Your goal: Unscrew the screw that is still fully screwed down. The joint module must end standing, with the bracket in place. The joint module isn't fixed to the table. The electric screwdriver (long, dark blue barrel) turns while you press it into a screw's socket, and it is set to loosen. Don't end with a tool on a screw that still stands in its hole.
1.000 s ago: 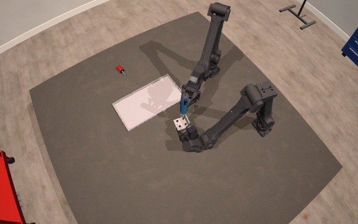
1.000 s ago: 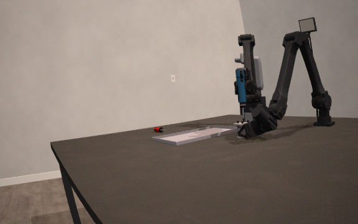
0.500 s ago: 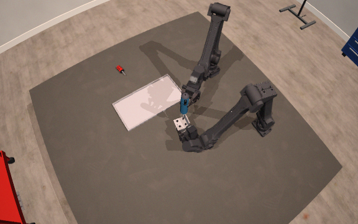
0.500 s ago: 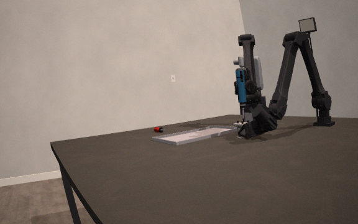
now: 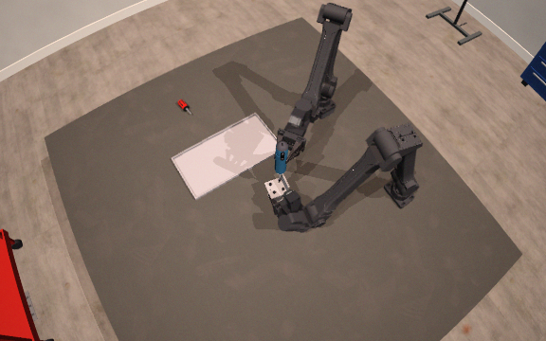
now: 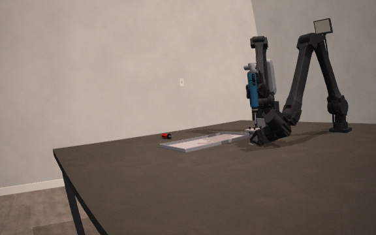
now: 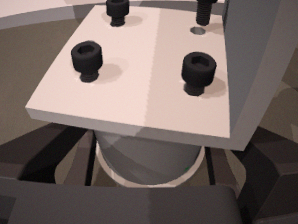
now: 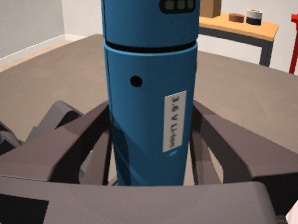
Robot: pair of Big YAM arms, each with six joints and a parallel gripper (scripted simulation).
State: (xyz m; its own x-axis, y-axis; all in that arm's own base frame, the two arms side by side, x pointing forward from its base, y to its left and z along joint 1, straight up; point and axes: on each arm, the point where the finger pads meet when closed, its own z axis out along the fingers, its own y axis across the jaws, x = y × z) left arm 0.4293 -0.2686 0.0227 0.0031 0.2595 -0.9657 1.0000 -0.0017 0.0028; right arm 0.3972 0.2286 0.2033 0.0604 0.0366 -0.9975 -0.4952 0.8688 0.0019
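Now: left hand 5 cm below the white bracket plate. Also, from my left hand: red tool: 58 cm to the right, 9 cm ahead, 1 cm below; then flat white tray: 26 cm to the right, 6 cm ahead, 2 cm below.
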